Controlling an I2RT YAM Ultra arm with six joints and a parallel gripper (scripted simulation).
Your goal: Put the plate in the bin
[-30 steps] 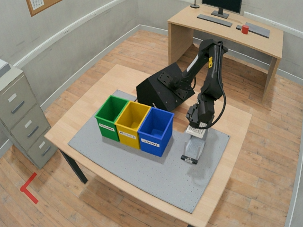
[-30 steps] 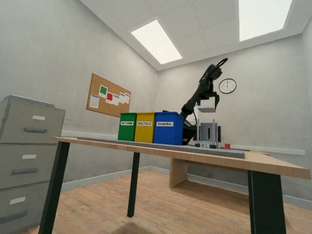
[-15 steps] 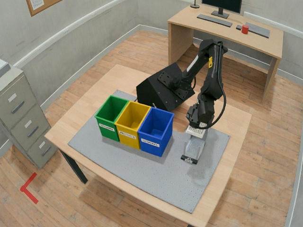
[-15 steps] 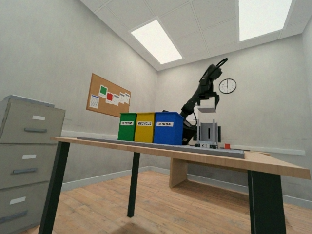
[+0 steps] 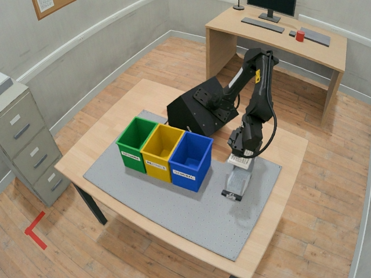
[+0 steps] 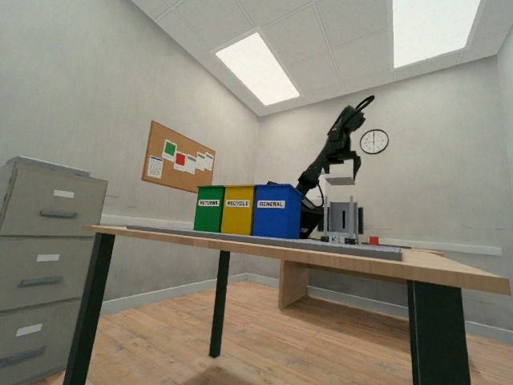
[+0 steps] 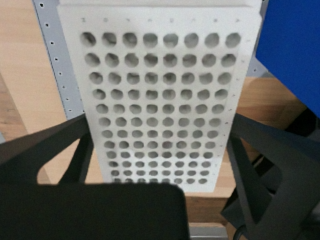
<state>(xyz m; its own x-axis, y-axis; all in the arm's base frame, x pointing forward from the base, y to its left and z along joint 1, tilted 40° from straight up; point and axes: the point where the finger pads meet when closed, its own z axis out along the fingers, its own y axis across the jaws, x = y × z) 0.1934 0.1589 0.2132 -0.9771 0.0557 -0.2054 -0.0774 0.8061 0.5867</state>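
Right now the green returns bin is 100 mm ahead of my hand, 470 mm to the right of it and 130 mm below it. Also, from my hand: blue general bin (70 mm ahead, 200 mm to the right, 130 mm below); then yellow recycle bin (80 mm ahead, 340 mm to the right, 130 mm below); then 96-well plate (right at my hand).
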